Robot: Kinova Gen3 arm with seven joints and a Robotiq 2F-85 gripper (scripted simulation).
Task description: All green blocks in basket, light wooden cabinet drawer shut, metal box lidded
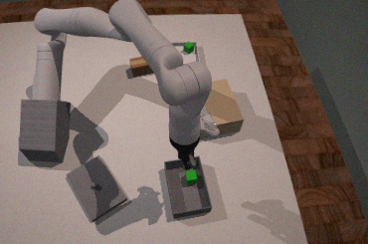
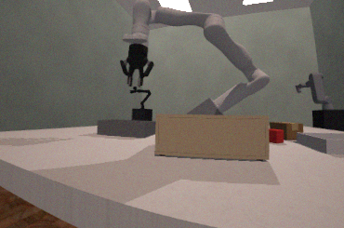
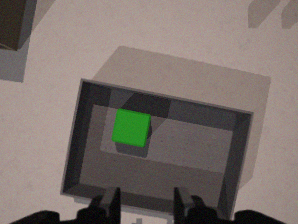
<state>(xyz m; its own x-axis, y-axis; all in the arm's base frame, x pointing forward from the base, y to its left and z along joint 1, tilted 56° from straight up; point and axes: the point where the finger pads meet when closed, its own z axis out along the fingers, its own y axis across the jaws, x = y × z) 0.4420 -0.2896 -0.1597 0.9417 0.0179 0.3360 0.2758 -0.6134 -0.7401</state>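
The metal box lies 170 mm below my hand, 10 mm to the right of it and 10 mm ahead of it. The rest, counted from my hand: cardboard box 540 mm to the left, 160 mm below, 120 mm behind; then light wooden cabinet 280 mm to the left, 160 mm below, 140 mm ahead; then red block 470 mm to the left, 180 mm below, 10 mm behind.
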